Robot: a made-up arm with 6 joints.
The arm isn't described. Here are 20 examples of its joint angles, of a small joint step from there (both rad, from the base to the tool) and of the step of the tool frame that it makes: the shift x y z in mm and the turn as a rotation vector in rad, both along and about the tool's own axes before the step.
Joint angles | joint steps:
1: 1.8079 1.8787 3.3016 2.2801 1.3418 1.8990 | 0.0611 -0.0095 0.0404 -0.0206 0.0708 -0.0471
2: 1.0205 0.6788 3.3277 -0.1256 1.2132 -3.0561 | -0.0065 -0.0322 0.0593 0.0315 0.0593 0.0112
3: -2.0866 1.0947 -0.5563 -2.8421 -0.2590 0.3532 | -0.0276 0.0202 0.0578 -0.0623 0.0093 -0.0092
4: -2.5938 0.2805 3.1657 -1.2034 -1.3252 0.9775 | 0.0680 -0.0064 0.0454 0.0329 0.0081 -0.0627
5: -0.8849 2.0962 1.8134 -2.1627 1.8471 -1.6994 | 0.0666 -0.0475 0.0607 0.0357 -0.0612 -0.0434
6: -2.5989 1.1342 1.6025 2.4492 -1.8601 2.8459 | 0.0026 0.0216 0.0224 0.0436 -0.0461 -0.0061
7: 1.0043 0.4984 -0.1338 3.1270 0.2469 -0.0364 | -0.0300 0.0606 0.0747 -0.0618 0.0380 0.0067
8: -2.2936 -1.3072 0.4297 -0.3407 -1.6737 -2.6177 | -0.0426 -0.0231 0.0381 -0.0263 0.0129 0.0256
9: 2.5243 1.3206 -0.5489 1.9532 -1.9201 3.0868 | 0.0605 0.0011 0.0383 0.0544 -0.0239 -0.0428
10: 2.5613 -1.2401 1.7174 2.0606 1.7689 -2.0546 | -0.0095 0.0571 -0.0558 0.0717 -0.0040 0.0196
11: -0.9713 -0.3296 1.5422 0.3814 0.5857 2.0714 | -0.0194 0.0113 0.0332 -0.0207 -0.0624 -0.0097
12: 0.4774 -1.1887 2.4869 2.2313 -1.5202 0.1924 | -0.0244 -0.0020 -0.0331 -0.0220 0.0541 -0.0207
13: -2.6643 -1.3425 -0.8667 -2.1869 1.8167 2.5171 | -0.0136 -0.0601 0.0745 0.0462 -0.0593 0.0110
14: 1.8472 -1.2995 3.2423 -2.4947 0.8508 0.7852 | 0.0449 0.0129 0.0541 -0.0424 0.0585 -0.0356
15: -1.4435 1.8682 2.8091 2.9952 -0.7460 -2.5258 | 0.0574 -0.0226 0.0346 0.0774 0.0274 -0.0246
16: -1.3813 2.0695 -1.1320 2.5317 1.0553 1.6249 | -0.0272 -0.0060 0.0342 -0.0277 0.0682 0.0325
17: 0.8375 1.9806 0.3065 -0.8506 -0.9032 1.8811 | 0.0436 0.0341 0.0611 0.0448 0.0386 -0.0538
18: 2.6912 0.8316 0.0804 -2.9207 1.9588 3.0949 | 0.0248 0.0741 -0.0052 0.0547 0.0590 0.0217
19: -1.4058 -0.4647 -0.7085 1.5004 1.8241 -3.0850 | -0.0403 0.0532 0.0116 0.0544 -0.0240 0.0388
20: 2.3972 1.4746 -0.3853 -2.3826 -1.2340 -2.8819 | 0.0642 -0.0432 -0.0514 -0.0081 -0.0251 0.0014
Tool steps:
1: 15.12 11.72 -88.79 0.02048 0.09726 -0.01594
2: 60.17 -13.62 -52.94 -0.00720 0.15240 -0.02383
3: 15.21 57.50 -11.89 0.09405 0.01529 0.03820
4: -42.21 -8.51 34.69 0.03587 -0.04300 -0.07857
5: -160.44 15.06 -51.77 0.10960 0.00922 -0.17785
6: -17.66 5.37 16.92 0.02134 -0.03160 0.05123
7: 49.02 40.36 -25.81 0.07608 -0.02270 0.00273
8: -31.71 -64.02 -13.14 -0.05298 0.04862 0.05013
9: -44.88 74.63 33.14 0.10823 -0.04662 0.09944
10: 76.51 -68.17 -113.27 0.08607 0.07602 0.02916
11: 1.65 -4.51 6.95 0.01034 -0.01612 0.03656
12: -41.06 0.29 32.39 0.01141 -0.09462 0.01809
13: -20.12 -69.35 -6.70 0.11587 -0.11704 0.05074
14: -20.02 22.99 49.21 0.05710 -0.03505 -0.00549
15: 32.70 57.59 80.77 0.02795 -0.04899 0.02533
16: -26.94 -9.78 -22.15 -0.06053 0.04819 -0.04817
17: 39.35 -23.62 19.22 -0.01552 0.07168 -0.04131
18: 21.12 35.59 66.31 -0.02561 0.12858 -0.08556
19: -33.00 -10.46 56.09 0.01042 -0.06195 -0.03786
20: 13.95 63.61 63.25 -0.02588 -0.01857 0.04479
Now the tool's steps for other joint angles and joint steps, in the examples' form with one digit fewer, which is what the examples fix.
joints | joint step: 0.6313 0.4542 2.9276 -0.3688 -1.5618 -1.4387 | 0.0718 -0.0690 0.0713 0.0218 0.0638 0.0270
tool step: -127.2 86.9 -17.7 -0.0196 -0.0131 0.2163
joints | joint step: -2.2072 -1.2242 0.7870 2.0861 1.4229 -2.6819 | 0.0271 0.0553 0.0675 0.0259 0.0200 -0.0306
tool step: -10.6 -54.6 12.1 0.0258 0.0037 0.0009
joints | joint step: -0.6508 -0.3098 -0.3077 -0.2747 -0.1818 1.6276 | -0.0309 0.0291 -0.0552 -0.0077 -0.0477 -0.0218
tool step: 47.1 75.1 -42.6 0.0413 0.0444 0.1224
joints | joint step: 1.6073 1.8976 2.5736 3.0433 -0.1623 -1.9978 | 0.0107 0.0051 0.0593 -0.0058 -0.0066 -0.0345
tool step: -10.5 -40.4 42.9 0.0493 -0.0359 -0.0490
